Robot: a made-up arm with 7 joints.
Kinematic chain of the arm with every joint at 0, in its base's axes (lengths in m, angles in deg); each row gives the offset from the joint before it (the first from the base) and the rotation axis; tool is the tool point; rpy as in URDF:
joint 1: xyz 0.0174 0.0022 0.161 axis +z
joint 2: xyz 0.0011 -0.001 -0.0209 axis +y
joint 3: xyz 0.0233 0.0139 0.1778 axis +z
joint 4: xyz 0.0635 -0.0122 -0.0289 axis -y
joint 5: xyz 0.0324 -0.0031 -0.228 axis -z
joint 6: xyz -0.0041 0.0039 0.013 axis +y
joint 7: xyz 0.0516 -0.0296 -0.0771 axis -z
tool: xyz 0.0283 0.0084 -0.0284 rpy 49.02 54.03 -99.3
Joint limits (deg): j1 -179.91..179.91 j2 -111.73..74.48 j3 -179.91..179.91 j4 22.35..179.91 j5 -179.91..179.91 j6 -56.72..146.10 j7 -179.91..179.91
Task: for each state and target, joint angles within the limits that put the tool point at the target. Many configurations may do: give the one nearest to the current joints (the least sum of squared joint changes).
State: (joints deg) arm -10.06 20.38 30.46 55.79 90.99 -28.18 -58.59
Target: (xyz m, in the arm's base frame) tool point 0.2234 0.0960 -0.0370
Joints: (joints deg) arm 2.91 24.89 43.72 32.92 102.26 -32.35 -58.78
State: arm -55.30 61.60 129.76 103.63 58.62 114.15 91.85
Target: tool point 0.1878 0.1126 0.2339
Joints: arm -63.50 63.14 114.42 77.52 44.54 134.74 96.45
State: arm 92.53 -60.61 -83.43 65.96 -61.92 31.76 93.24
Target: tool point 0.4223 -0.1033 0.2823
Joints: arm 94.99 -60.51 -79.97 83.91 -63.83 28.19 90.92
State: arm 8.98 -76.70 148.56 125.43 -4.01 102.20 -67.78
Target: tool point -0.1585 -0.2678 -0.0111
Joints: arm 56.13 -64.78 179.91 128.57 14.06 108.41 -69.51
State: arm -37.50 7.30 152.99 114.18 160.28 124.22 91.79
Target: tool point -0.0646 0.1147 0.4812
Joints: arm -39.87 8.19 150.50 109.74 155.30 137.27 95.35
